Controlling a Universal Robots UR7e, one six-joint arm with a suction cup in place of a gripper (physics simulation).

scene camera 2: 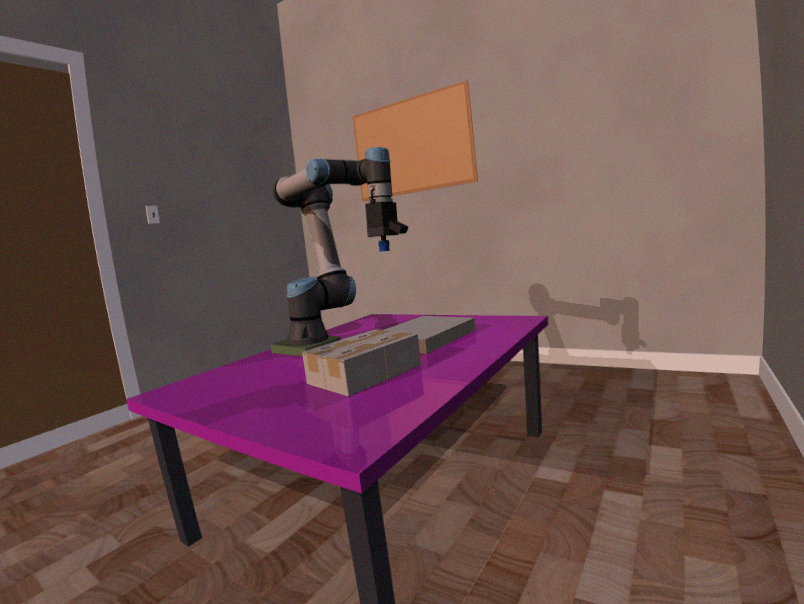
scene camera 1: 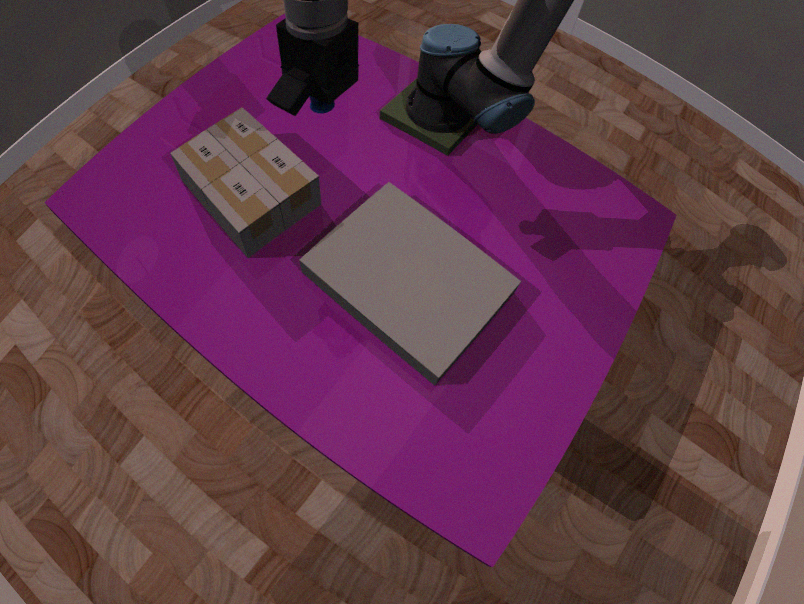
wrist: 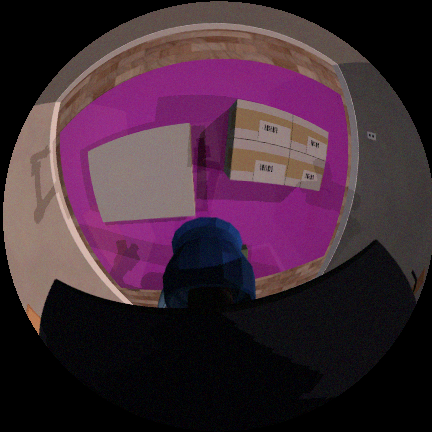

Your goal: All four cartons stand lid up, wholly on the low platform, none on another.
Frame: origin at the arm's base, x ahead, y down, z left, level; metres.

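Seen in the pictures: hand, its tool point: (scene camera 2: 384, 251) (scene camera 1: 322, 104) (wrist: 206, 248); arm's base, origin of its link: (scene camera 2: 308, 339) (scene camera 1: 438, 109).
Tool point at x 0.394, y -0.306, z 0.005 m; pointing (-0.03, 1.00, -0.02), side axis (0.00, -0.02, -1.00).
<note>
Offsets run from my tool point to a thing's top centre. Level surfaces: height alone.
Four cartons with tan tape and barcode labels stand in a tight two-by-two block on the table, beside the platform: one {dx +0.087, dy +0.242, dz -0.147 m} (scene camera 1: 241, 189) (scene camera 2: 402, 354) (wrist: 272, 120), one {dx -0.004, dy +0.242, dz -0.129 m} (scene camera 1: 285, 163) (wrist: 250, 162), one {dx +0.061, dy +0.242, dz -0.281 m} (scene camera 1: 204, 150) (scene camera 2: 365, 375) (wrist: 310, 137), one {dx -0.031, dy +0.242, dz -0.263 m} (scene camera 1: 243, 124) (scene camera 2: 314, 369) (wrist: 303, 175). Their labelled faces are up and none lies on another. The low grey platform {dx +0.004, dy +0.287, dz +0.188 m} (scene camera 1: 409, 279) (scene camera 2: 445, 334) (wrist: 142, 175) bears no carton. My gripper (scene camera 1: 321, 105) (scene camera 2: 384, 247) (wrist: 206, 232), a blue suction cup, is open and holds nothing. It hangs high above the table, apart from the cartons.
The arm's green base plate (scene camera 1: 448, 139) (scene camera 2: 285, 349) sits on the magenta table {dy +0.335 m} (scene camera 1: 363, 442) (scene camera 2: 259, 416) (wrist: 220, 75), near one long edge. A narrow strip of table separates the carton block from the platform. Arm shadows fall on the table.
</note>
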